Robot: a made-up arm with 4 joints.
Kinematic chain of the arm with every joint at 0, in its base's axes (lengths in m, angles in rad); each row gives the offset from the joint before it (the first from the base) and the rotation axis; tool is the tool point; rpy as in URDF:
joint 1: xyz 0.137 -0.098 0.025 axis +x
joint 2: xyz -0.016 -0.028 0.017 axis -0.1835 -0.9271 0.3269
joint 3: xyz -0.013 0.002 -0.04 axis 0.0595 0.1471 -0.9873
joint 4: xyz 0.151 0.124 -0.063 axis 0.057 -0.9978 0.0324
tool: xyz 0.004 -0.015 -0.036 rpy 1.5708 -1.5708 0
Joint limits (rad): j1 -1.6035..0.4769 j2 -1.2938..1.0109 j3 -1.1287..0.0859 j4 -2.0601..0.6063
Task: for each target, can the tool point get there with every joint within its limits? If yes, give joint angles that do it. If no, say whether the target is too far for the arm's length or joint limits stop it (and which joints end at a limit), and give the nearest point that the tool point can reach.
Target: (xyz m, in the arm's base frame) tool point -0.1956 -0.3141 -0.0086
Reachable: no: too far | nearest point 0.0875 -0.2706 -0.0581 | short by 0.291 m
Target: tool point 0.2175 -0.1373 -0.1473
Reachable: yes | joints -0.8257 -0.3195 -0.1416 0.0064
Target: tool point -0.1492 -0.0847 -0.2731
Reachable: no: too far | nearest point 0.0619 -0.0895 -0.1645 | short by 0.237 m
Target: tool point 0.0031 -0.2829 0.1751
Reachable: no: joint limits stop it (at a limit: joint 1, joint 2, joint 3, joint 4) | nearest point 0.1020 -0.2931 -0.0485 | short by 0.245 m
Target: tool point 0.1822 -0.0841 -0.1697
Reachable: yes | joints -0.8895 0.2488 -0.7279 0.1467
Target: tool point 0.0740 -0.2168 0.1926
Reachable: no: joint limits stop it (at a limit: joint 1, joint 3, joint 4) | nearest point 0.1299 -0.2260 -0.0451 | short by 0.244 m
